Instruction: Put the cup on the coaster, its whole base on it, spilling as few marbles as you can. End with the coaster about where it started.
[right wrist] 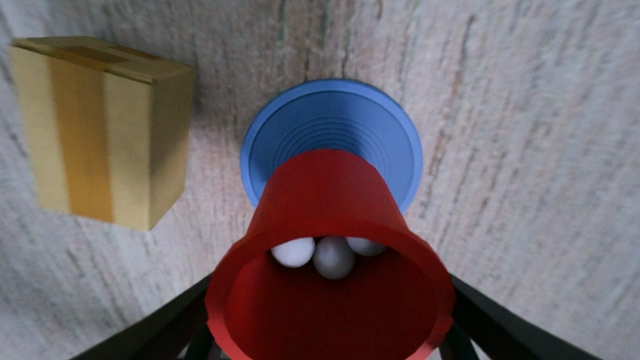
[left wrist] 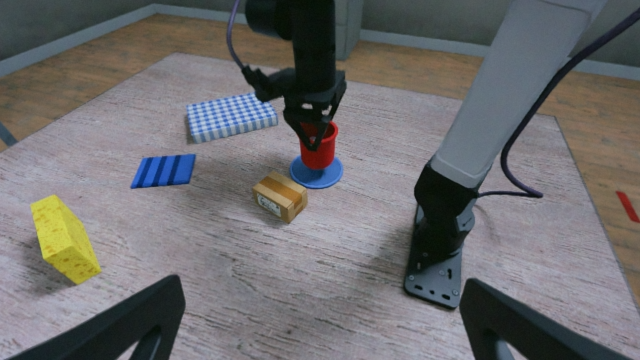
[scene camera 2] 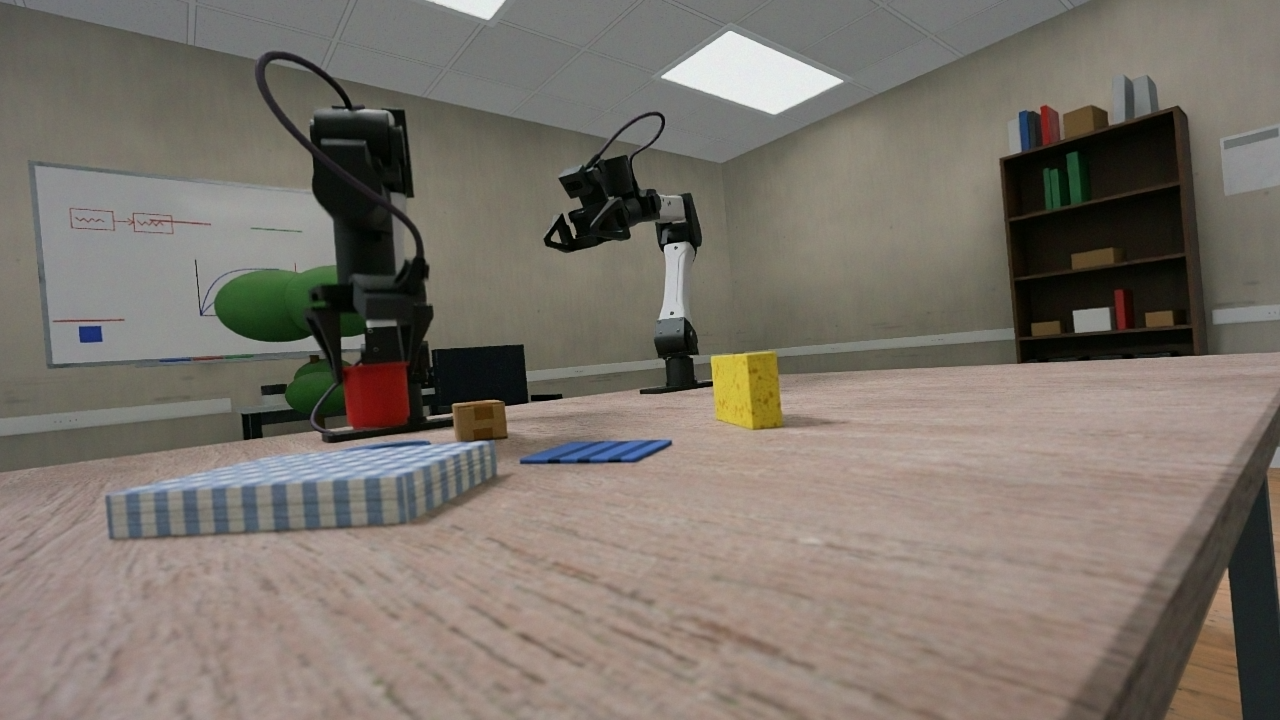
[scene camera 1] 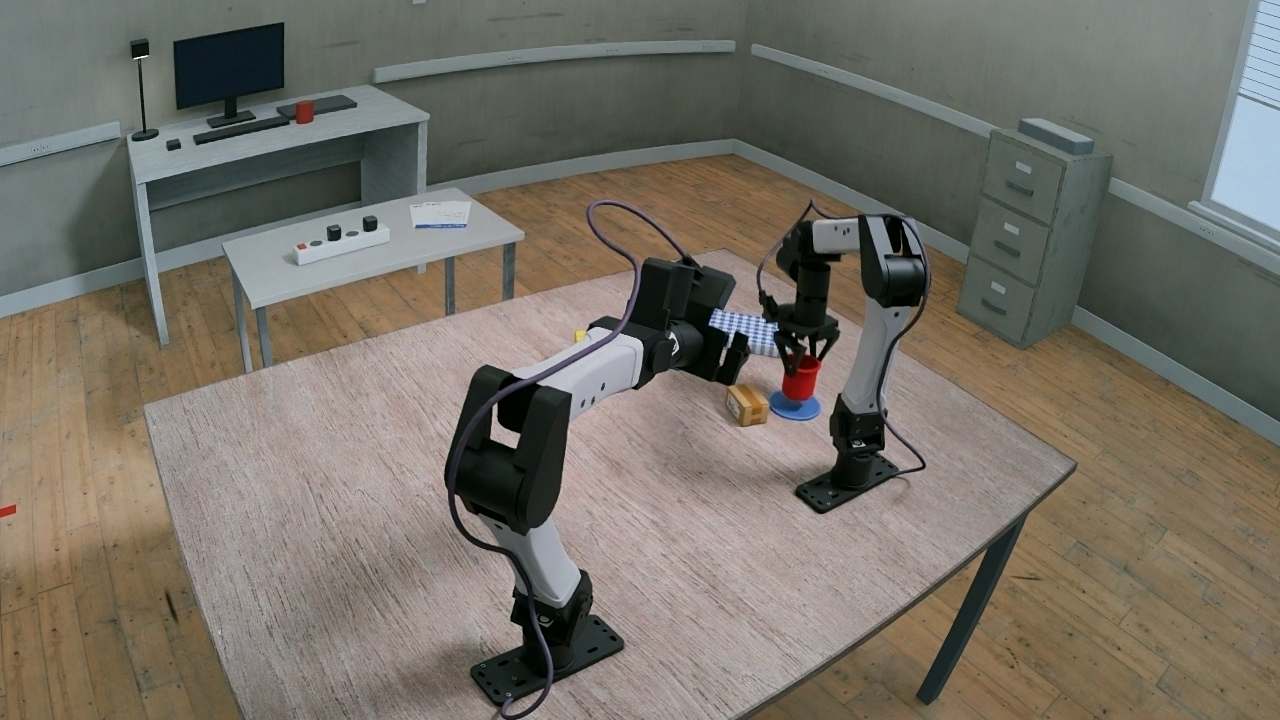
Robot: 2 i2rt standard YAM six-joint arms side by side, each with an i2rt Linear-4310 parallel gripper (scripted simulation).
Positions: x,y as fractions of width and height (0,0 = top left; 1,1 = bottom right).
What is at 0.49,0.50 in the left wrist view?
A round blue coaster.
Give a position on a round blue coaster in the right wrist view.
0.52,0.32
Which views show the red cup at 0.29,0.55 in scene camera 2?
The right wrist view, the left wrist view, scene camera 2 and scene camera 1: all of them.
